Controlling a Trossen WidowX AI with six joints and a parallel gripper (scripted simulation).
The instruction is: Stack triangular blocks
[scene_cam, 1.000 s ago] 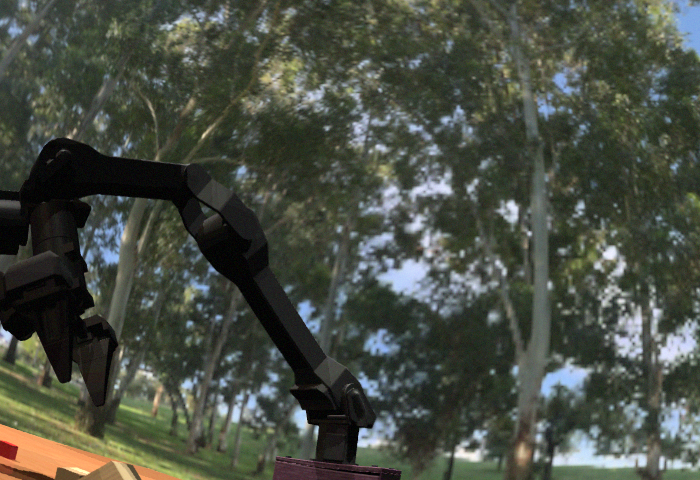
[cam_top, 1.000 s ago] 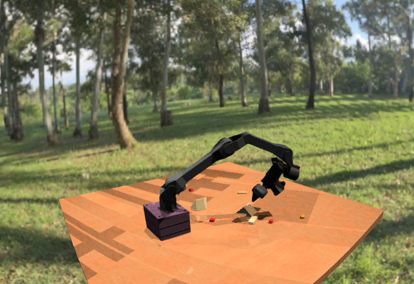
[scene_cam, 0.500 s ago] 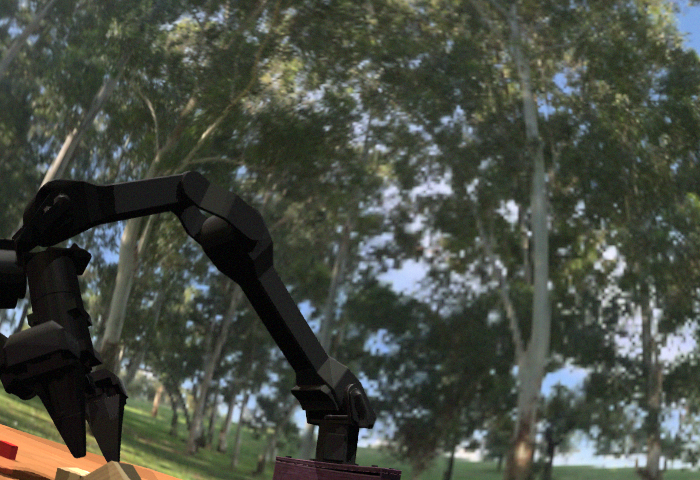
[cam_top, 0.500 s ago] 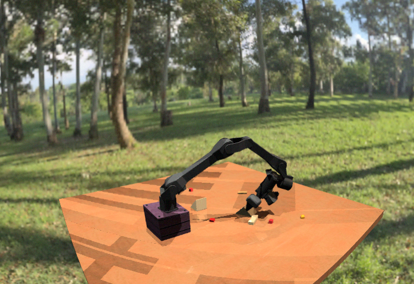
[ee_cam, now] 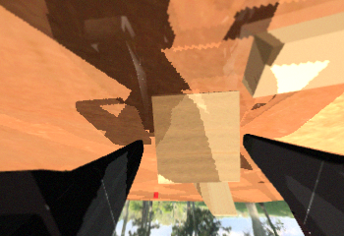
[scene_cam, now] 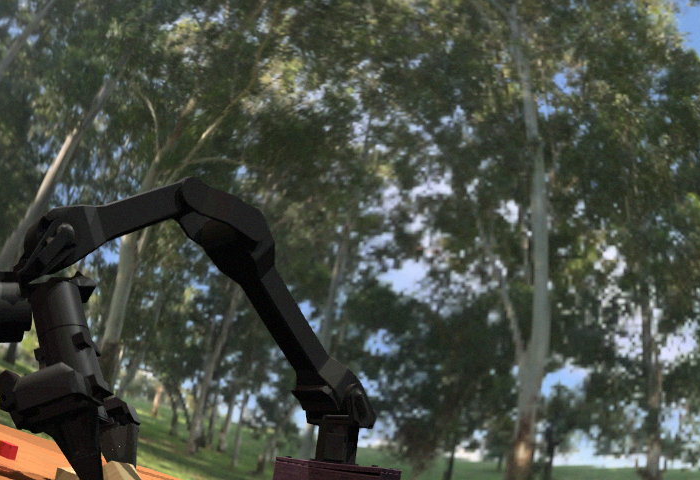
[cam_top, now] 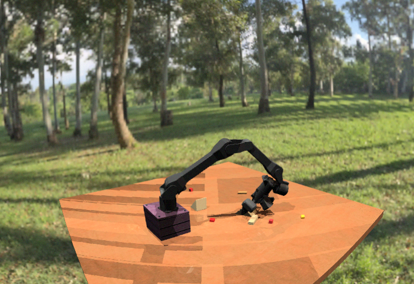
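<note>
Now: the triangular block 1 cm above my gripper tip. The rest, counted from my gripper tip: cream bar 5 cm behind, 8 cm to the right; flat dark piece 19 cm ahead, 16 cm to the left, 1 cm below; orange cube 9 cm ahead, 27 cm to the right, 1 cm below.
</note>
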